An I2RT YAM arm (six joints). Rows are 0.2 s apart.
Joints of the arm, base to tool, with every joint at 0 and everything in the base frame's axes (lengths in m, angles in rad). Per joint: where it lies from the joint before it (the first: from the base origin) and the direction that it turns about. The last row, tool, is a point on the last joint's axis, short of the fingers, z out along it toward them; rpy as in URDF.
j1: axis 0 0 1 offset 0 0 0.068
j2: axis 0 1 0 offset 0.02 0.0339 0.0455
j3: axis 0 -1 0 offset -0.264 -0.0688 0
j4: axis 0 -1 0 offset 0.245 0.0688 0.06
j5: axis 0 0 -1 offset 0.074 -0.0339 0.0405
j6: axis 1 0 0 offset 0.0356 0 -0.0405
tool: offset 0 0 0 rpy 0 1.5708 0
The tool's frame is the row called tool.
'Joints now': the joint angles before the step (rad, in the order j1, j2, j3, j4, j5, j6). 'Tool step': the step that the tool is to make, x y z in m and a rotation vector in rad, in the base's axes. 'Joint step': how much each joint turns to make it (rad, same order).
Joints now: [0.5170, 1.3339, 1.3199, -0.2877, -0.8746, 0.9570]
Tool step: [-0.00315, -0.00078, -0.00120, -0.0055, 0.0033, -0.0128]
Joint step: [0.0044, -0.0131, -0.0128, -0.0033, 0.0173, 0.0033]
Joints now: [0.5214, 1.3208, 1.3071, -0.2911, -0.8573, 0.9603]
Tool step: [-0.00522, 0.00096, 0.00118, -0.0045, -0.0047, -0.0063]
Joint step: [0.0136, -0.0146, -0.0058, -0.0071, 0.0208, 0.0000]
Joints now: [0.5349, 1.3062, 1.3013, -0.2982, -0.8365, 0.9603]
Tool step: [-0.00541, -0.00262, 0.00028, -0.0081, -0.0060, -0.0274]
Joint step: [0.0047, -0.0244, -0.0154, -0.0080, 0.0336, 0.0000]
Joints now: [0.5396, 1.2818, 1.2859, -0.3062, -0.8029, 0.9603]
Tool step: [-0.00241, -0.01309, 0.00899, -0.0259, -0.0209, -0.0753]
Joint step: [-0.0316, -0.0268, 0.0254, -0.0648, 0.0516, -0.0253]
